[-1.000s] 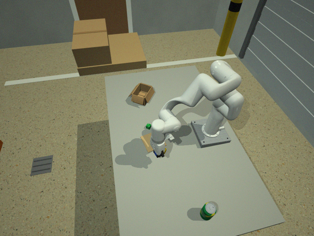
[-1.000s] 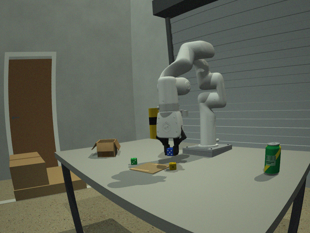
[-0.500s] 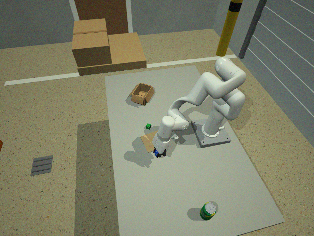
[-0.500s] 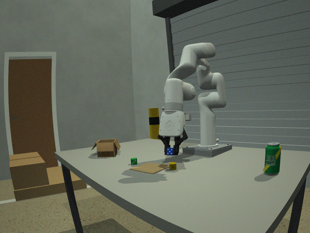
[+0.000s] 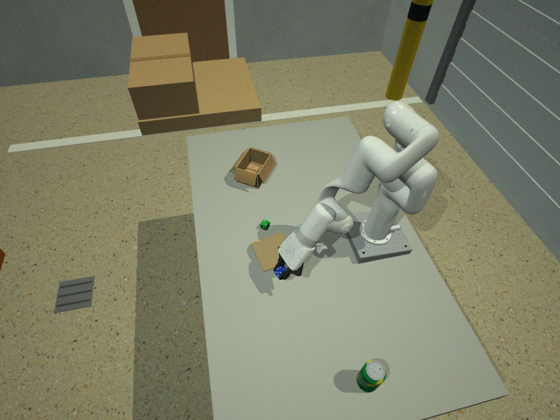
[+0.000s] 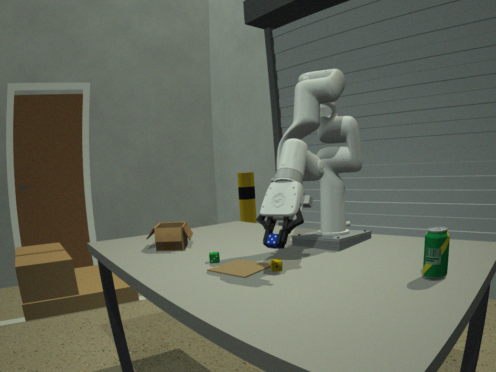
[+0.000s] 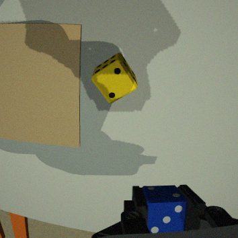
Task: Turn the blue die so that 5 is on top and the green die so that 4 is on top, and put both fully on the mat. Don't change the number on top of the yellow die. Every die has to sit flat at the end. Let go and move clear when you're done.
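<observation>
Right now my hand is 10 mm above the blue die. From my hand the other things lie so: green die: 270 mm to the right, 90 mm below; yellow die: 90 mm below, 50 mm to the right, 50 mm behind; cardboard mat: 150 mm to the right, 100 mm below, 10 mm behind.
</observation>
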